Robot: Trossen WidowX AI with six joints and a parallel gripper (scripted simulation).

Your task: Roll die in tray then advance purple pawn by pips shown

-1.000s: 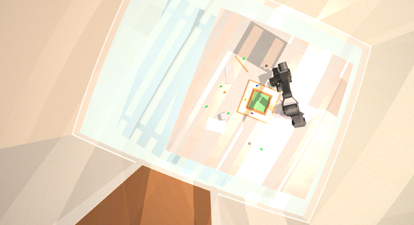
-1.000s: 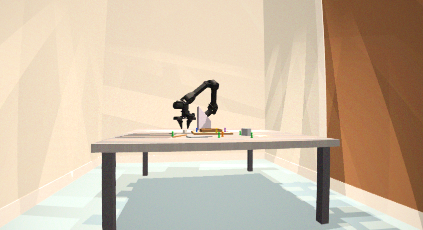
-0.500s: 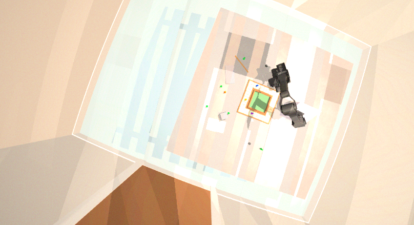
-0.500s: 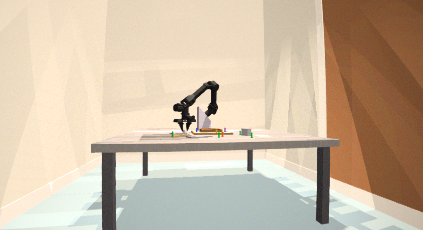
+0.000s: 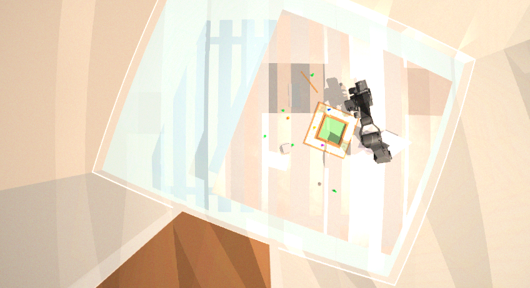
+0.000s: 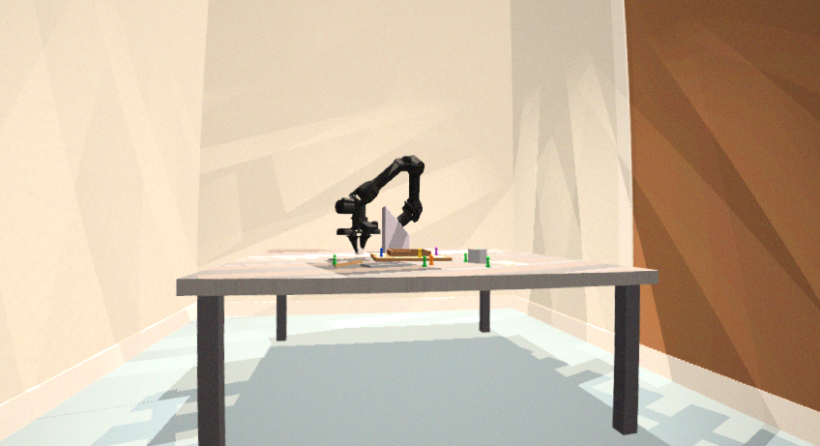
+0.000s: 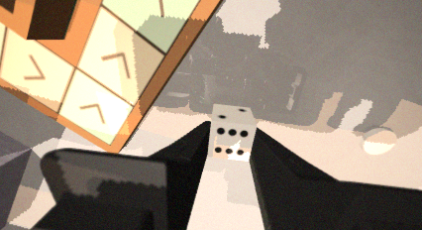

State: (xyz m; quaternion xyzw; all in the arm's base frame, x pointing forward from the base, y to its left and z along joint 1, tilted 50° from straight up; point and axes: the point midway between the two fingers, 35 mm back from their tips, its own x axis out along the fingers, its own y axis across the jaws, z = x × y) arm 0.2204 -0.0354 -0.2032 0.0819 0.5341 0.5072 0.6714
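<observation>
The purple pawn lies 60 mm ahead of my gripper tip, 310 mm to the left of it and 10 mm above it. The rest, counted from my gripper tip: blue pawn 120 mm ahead, 90 mm to the left, 10 mm above; then green tray 40 mm ahead, 200 mm to the left, 10 mm below; then white die right at my gripper tip.
</observation>
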